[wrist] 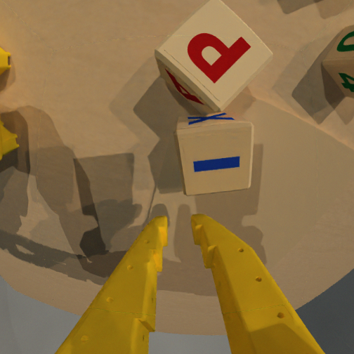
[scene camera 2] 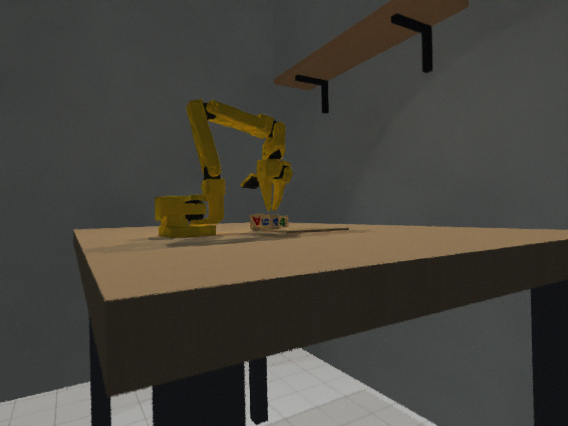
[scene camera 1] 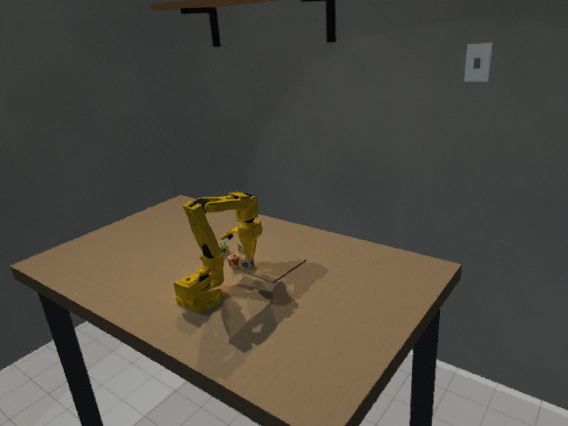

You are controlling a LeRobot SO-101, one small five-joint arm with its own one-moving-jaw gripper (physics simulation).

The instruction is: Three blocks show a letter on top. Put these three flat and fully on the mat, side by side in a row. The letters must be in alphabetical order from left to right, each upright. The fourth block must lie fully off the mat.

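Pixels of known places: hand, tool point: point(scene camera 2: 269, 208) point(scene camera 1: 249, 257); arm's base, link origin: point(scene camera 2: 197, 234) point(scene camera 1: 206, 296).
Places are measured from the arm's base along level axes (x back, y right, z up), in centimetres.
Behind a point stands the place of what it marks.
A block with a red P on top point(wrist: 215, 57) point(scene camera 1: 234, 261) {x -13.5, y -2.6, z 2.4 cm} point(scene camera 2: 256, 221) {x -13.6, y -2.4, z 2.0 cm} stands turned cornerwise. The P is rotated. Its near corner is close to or touching a block with a blue bar on top point(wrist: 217, 172) point(scene camera 1: 246, 264) {x -14.4, y 0.8, z 2.0 cm}; the bar lies crosswise in the wrist view. A block with green marks point(wrist: 345, 55) is cut off at the right of the wrist view. Another block with a green mark point(scene camera 1: 223, 247) {x -17.8, y -11.0, z 2.6 cm} stands behind. The thin mat point(scene camera 1: 290, 270) {x -20.4, y 11.1, z 0.2 cm} point(scene camera 2: 325, 230) {x -21.5, y 11.2, z 0.1 cm} is tan, and I cannot tell which blocks rest on it. My gripper point(scene camera 1: 251, 257) {x -14.3, y 2.4, z 4.7 cm} point(scene camera 2: 272, 209) point(wrist: 179, 218) is shut and empty, above and in front of the blue-marked block.
The wooden table point(scene camera 1: 360, 300) {x -18.0, y 33.3, z 0.0 cm} point(scene camera 2: 400, 245) {x -9.8, y 39.6, z 0.0 cm} carries the arm's base point(scene camera 1: 197, 295) {x 4.4, y 2.2, z 3.4 cm} point(scene camera 2: 185, 222) {x 2.5, y 1.3, z 2.4 cm}. A shelf point(scene camera 2: 350, 50) hangs on the wall above. Arm shadows fall over the table and beside the blocks.
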